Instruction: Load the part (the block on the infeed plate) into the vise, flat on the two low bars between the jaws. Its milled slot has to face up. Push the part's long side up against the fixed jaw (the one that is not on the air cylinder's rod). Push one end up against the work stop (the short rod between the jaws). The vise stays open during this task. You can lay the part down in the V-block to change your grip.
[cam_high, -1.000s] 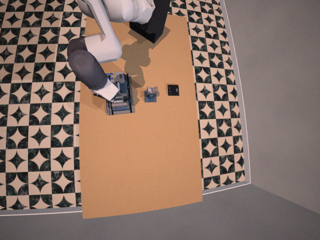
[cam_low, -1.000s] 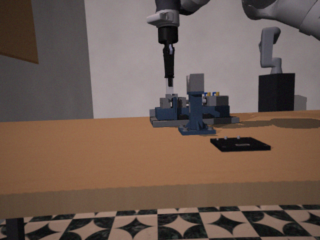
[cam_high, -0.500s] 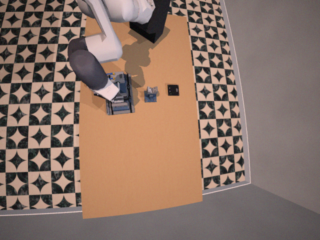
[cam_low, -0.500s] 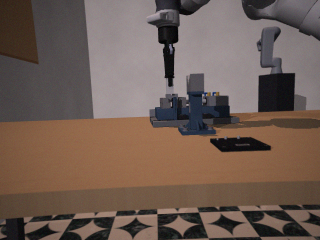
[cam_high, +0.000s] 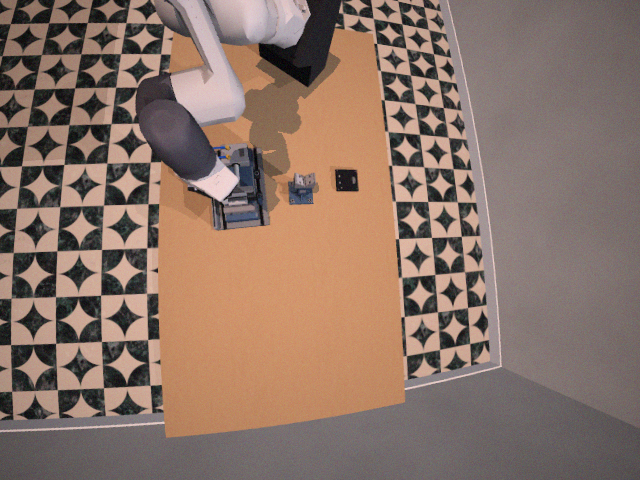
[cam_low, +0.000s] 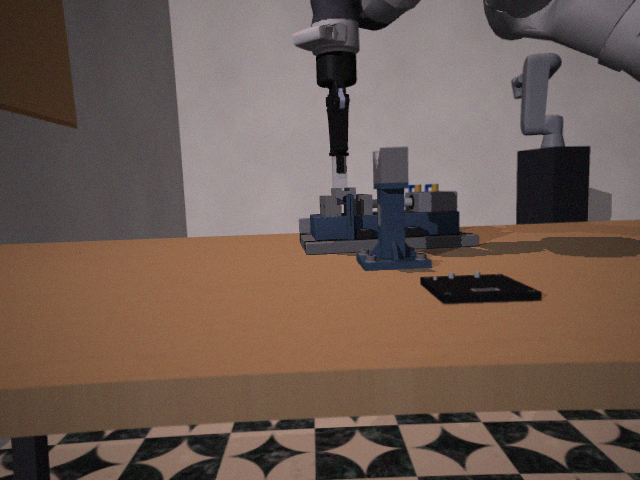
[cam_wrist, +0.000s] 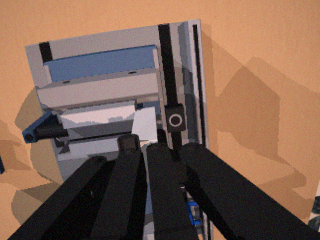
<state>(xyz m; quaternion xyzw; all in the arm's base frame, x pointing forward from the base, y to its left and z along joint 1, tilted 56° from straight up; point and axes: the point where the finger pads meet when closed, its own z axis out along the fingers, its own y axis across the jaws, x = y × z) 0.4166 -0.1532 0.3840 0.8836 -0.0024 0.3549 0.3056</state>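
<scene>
The part lies 10 mm ahead of my hand, 40 mm to the left of it and 40 mm below it. The rest, counted from my hand: fixed jaw 40 mm ahead, 30 mm to the left, 60 mm below; then work stop 20 mm ahead, 80 mm to the left, 50 mm below; then air cylinder rod 70 mm behind, 60 mm to the left, 60 mm below.
</scene>
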